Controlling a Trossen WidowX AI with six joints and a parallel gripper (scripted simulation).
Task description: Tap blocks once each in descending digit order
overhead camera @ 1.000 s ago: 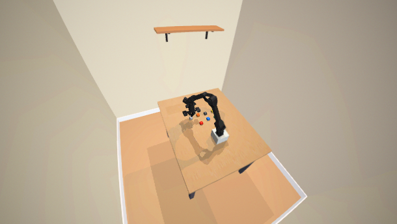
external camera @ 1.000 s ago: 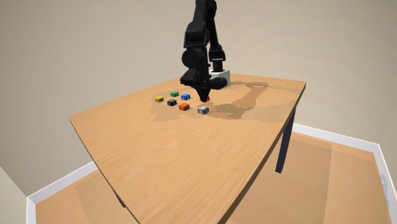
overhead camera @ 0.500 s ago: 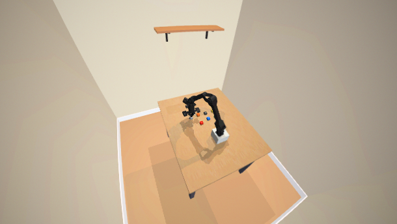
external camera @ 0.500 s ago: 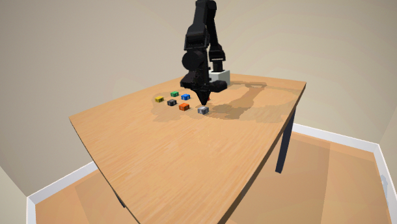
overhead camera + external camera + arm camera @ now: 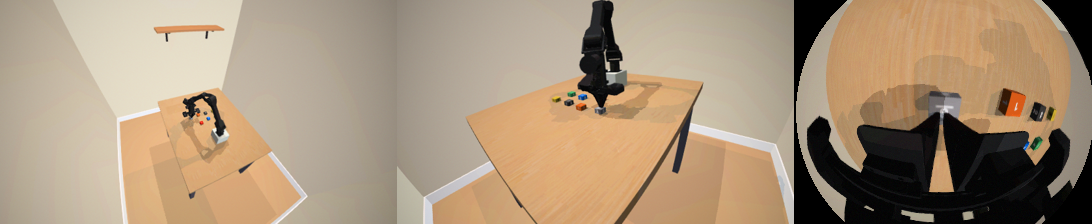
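Now: the grey block 10 mm below my gripper tip. From my gripper tip the other things lie so: orange block (10 mm ahead, 100 mm to the right, 10 mm below); then black block (20 mm behind, 190 mm to the right, 10 mm below); then red block (110 mm behind, 60 mm to the right, 10 mm below).
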